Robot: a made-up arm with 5 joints.
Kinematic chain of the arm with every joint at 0, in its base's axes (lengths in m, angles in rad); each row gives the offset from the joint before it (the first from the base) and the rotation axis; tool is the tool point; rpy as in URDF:
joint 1: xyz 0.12 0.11 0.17 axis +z
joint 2: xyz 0 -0.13 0.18 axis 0.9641 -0.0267 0.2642
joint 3: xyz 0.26 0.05 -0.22 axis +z
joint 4: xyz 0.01 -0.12 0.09 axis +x
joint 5: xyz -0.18 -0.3 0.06 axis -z
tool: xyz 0.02 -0.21 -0.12 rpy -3.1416 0 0
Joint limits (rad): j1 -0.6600..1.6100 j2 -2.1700..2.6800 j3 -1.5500..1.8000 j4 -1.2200..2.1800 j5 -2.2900..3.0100
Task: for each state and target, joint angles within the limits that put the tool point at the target. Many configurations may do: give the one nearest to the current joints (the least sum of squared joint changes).
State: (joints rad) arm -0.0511 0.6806 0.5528 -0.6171 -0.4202
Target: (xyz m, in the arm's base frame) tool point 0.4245 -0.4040 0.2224
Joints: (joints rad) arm -0.0581 0.8301 0.0403 -0.8979 -0.6092
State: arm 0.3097 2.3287 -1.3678 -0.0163 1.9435
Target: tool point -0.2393 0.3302 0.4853
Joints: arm -0.4343 1.9535 -1.0646 0.4308 1.3749
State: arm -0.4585 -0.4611 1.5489 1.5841 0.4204
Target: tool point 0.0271 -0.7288 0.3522
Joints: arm -0.2558 -1.1887 1.5532 1.5992 0.6792
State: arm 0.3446 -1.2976 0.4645 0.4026 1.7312
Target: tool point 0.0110 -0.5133 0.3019
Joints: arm 0.0745 -0.8227 0.1852 0.7548 1.5911
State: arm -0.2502 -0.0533 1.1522 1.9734 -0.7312
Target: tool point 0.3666 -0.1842 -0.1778
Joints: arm -0.1083 -0.3061 1.1431 1.6567 -0.8961
